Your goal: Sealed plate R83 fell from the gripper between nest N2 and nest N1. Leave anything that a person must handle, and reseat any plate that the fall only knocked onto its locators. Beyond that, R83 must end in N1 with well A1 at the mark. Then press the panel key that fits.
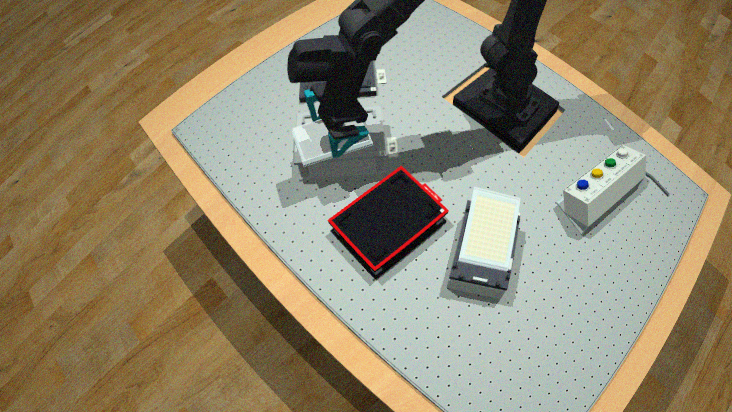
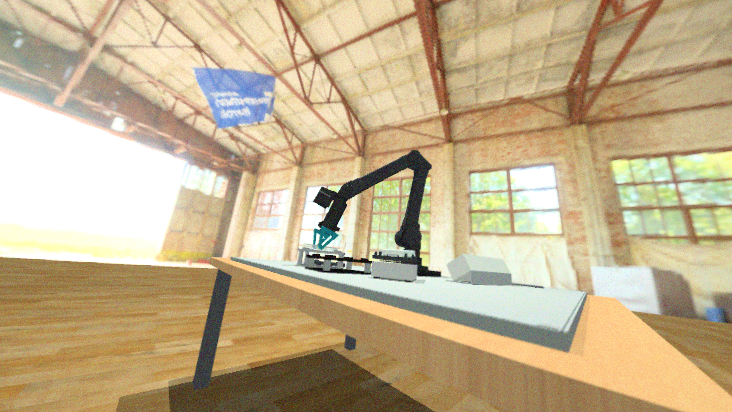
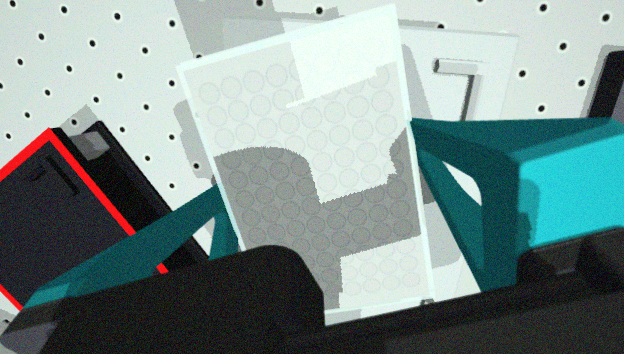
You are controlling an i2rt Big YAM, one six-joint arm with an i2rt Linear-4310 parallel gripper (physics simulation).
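Frame: origin at the arm's base, x ahead, y left, z up, level; metres.
Where they show: gripper, between the fingertips: (image 1: 326, 139) (image 2: 316, 248) (image 3: 314, 164); arm's base, origin of its link: (image 1: 509, 102).
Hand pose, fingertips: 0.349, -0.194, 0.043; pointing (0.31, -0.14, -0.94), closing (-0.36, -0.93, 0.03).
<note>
Each offset is from my fingertips to the top centre of the thing, as dx, dy, dz. "*": to the spot under its first point.
A pale, clear-topped plate {-0.009, +0.004, +0.014} (image 1: 312, 146) (image 3: 305, 125) with round wells is between the teal fingers of my gripper (image 1: 324, 137) (image 2: 321, 247) (image 3: 314, 164), which is shut on it across its width. The plate is turned askew over a pale nest {* -0.015, -0.086, -0.005} (image 3: 500, 55); whether it touches the nest cannot be told. No R83 mark or A1 mark is readable. A plate with yellowish wells {-0.041, +0.331, +0.017} (image 1: 490, 227) lies on a dark-topped grey nest {* +0.040, +0.374, -0.038} (image 1: 478, 289), reaching past its far end. The key panel {-0.304, +0.472, +0.020} (image 1: 589, 209) has blue {-0.239, +0.429, +0.011} (image 1: 582, 184), yellow {-0.287, +0.444, +0.011} (image 1: 597, 172), green {-0.335, +0.459, +0.011} (image 1: 610, 162) and white {-0.383, +0.473, +0.011} (image 1: 622, 152) keys.
A black tray with a red rim {+0.036, +0.177, -0.018} (image 1: 389, 220) (image 3: 40, 225) stands between the held plate and the yellowish plate. A dark nest {* -0.169, -0.058, -0.048} (image 1: 366, 91) is behind the gripper, partly hidden. Small tags {* -0.099, +0.068, -0.062} (image 1: 391, 145) {* -0.236, -0.074, -0.063} (image 1: 381, 76) lie beside the nests. The arm's base (image 1: 504, 110) stands at the back.
</note>
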